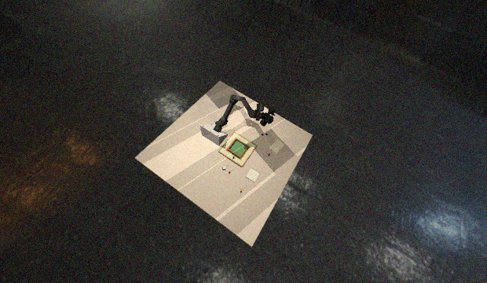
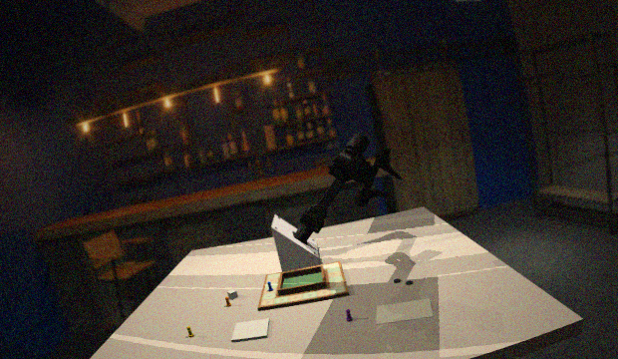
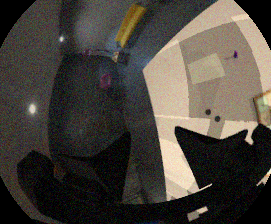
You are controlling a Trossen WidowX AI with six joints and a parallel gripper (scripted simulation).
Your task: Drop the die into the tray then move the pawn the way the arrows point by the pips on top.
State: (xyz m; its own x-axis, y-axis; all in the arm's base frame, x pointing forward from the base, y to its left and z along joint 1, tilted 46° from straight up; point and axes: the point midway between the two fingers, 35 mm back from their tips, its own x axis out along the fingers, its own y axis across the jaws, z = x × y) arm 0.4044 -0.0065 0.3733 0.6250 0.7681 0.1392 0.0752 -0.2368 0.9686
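The die is 570 mm to the right of my gripper tip, 290 mm below it and 200 mm behind it. Also, from my gripper tip: purple pawn: 280 mm below, 220 mm to the right, 130 mm ahead; blue pawn: 430 mm to the right, 270 mm below, 170 mm behind; green dice tray: 320 mm to the right, 290 mm below, 180 mm behind.
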